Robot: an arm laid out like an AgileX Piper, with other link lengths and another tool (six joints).
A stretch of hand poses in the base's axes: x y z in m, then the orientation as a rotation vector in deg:
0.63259 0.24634 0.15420 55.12 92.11 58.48
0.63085 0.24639 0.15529 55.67 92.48 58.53
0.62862 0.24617 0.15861 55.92 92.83 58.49
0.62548 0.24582 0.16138 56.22 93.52 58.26
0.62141 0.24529 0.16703 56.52 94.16 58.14
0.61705 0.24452 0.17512 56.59 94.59 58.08
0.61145 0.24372 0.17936 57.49 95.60 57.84
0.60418 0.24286 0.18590 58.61 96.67 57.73
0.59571 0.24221 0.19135 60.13 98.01 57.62
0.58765 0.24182 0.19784 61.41 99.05 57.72
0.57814 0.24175 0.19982 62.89 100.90 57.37
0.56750 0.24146 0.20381 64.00 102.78 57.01
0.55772 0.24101 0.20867 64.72 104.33 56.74
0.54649 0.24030 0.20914 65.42 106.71 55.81
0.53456 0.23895 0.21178 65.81 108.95 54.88
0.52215 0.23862 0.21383 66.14 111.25 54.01
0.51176 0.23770 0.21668 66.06 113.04 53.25
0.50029 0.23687 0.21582 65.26 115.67 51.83
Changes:
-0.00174 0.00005 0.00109 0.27 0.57 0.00
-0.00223 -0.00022 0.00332 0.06 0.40 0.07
-0.00314 -0.00035 0.00277 -0.09 0.70 0.13
-0.00407 -0.00053 0.00565 -0.01 0.65 0.16
-0.00436 -0.00077 0.00809 -0.06 0.36 0.18
-0.00560 -0.00080 0.00424 0.17 1.27 0.06
-0.00727 -0.00086 0.00654 0.37 1.42 0.07
-0.00847 -0.00065 0.00545 0.54 1.83 0.06
-0.00806 -0.00039 0.00649 0.60 1.46 0.10
-0.00951 -0.00007 0.00198 0.33 2.20 0.28
-0.01064 -0.00029 0.00399 0.16 2.02 0.45
-0.00978 -0.00045 0.00486 0.07 1.55 0.47
-0.01123 -0.00071 0.00047 -0.42 2.21 0.69
-0.01193 -0.00135 0.00264 -0.53 1.94 0.74
-0.01241 -0.00033 0.00205 -0.49 1.95 0.83
-0.01039 -0.00092 0.00285 -0.57 1.35 0.77
-0.01147 -0.00083 -0.00086 -1.30 1.65 1.33

